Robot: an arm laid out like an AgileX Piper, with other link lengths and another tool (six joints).
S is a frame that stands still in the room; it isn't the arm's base.
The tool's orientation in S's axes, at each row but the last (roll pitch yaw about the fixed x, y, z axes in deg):
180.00, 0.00, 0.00
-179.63, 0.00, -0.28
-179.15, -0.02, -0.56
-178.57, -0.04, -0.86
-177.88, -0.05, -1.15
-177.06, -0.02, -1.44
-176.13, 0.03, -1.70
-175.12, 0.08, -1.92
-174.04, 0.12, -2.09
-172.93, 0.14, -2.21
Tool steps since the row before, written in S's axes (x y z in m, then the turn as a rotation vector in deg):
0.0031, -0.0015, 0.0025, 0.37, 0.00, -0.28
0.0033, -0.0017, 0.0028, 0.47, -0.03, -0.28
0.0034, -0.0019, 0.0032, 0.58, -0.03, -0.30
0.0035, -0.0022, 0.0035, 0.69, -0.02, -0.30
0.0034, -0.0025, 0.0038, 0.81, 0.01, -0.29
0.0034, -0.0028, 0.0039, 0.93, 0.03, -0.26
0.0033, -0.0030, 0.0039, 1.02, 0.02, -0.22
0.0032, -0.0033, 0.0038, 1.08, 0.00, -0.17
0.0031, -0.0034, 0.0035, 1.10, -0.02, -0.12
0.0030, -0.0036, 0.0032, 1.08, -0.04, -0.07
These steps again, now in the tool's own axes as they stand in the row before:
0.0031, 0.0015, -0.0025, 0.37, 0.00, 0.28
0.0033, 0.0017, -0.0028, 0.47, 0.03, 0.28
0.0034, 0.0018, -0.0032, 0.58, 0.03, 0.30
0.0035, 0.0021, -0.0036, 0.69, 0.02, 0.30
0.0035, 0.0023, -0.0039, 0.81, -0.02, 0.29
0.0035, 0.0025, -0.0040, 0.93, -0.04, 0.26
0.0034, 0.0026, -0.0041, 1.02, -0.04, 0.22
0.0033, 0.0029, -0.0041, 1.08, -0.02, 0.17
0.0032, 0.0029, -0.0038, 1.10, -0.01, 0.12
0.0031, 0.0031, -0.0036, 1.08, 0.01, 0.07

